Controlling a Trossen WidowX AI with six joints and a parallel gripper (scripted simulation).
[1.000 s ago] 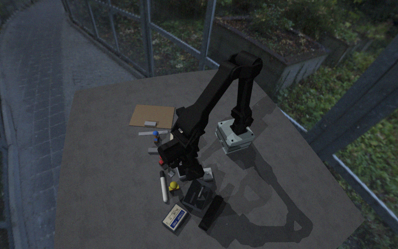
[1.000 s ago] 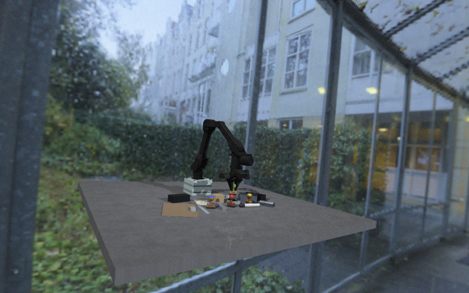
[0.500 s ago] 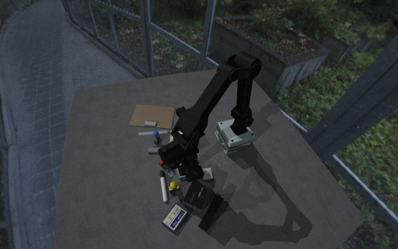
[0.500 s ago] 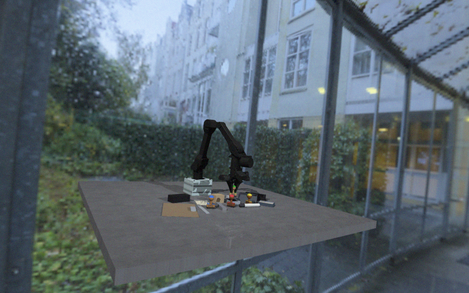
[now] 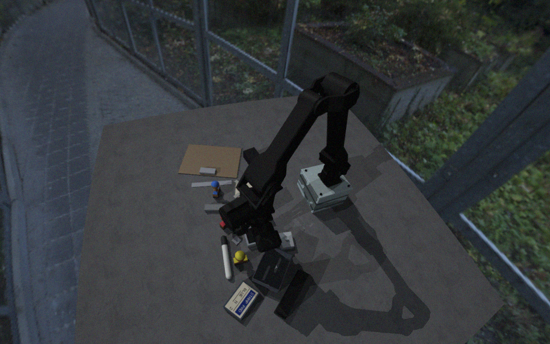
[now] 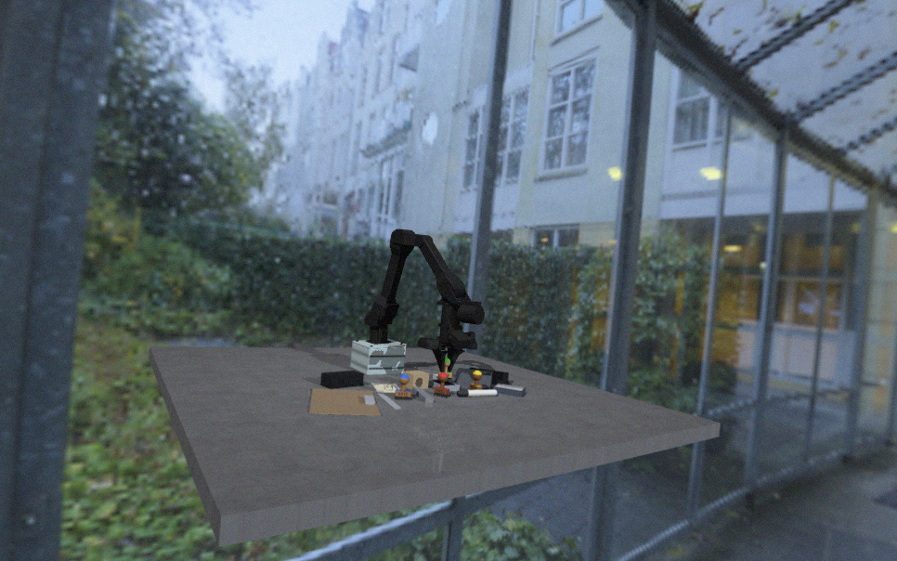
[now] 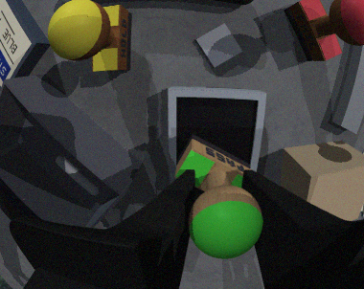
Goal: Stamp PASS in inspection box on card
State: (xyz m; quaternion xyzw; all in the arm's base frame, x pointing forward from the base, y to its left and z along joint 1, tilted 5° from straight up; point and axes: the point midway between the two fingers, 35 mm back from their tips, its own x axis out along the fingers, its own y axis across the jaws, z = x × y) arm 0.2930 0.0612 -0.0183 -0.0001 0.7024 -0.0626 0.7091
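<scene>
My gripper tip is 1 cm past the ink pad and 4 cm above it. From my gripper tip the other things lie so: white block: 8 cm behind, 5 cm to the left, 3 cm below; then green-knobbed stamp: right at my gripper tip; then tan box: 3 cm behind, 9 cm to the right, 3 cm below.
</scene>
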